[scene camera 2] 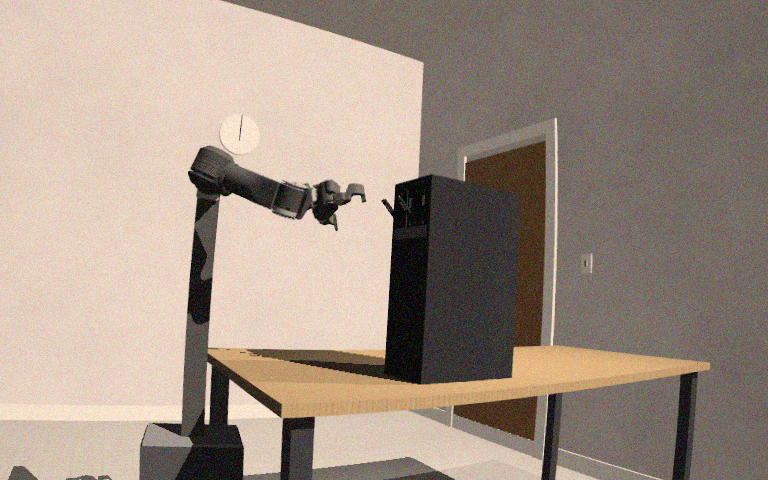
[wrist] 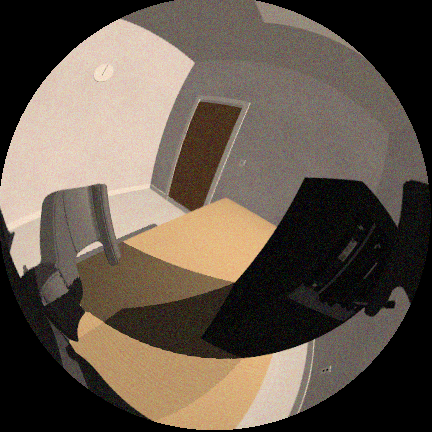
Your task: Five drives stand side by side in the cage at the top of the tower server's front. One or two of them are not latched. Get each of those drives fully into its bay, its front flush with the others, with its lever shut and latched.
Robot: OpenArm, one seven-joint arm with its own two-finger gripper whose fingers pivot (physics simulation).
Scene:
My gripper shows in scene camera 2 and in the wrist view. The same spot on a black tower server: (wrist: pixel 256 318) is (scene camera 2: pixel 393 268). The same spot on my gripper: (wrist: pixel 72 218) is (scene camera 2: pixel 330 217).

